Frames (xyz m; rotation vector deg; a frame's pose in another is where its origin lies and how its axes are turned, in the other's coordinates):
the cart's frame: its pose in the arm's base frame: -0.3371 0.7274 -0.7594 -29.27 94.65 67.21
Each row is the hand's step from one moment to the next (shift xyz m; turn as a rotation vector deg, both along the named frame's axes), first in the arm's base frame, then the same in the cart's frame.
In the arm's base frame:
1: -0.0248 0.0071 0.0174 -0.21 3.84 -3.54
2: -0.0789 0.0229 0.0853 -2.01 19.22 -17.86
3: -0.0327 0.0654 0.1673 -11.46 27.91 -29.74
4: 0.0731 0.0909 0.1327 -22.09 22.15 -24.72
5: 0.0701 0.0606 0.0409 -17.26 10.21 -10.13
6: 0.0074 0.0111 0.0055 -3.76 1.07 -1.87
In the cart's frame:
1: -0.0040 0.0302 -0.0061 4.00 0.25 3.35
2: -0.0395 0.1099 -0.0200 20.56 1.94 16.31
3: -0.1230 0.1297 0.0375 36.72 7.73 19.66
4: -0.1300 0.0431 0.1116 35.42 15.72 9.38
5: -0.0529 -0.0094 0.0858 18.07 13.32 0.89
6: -0.0057 0.0016 0.0132 3.41 2.55 -0.83

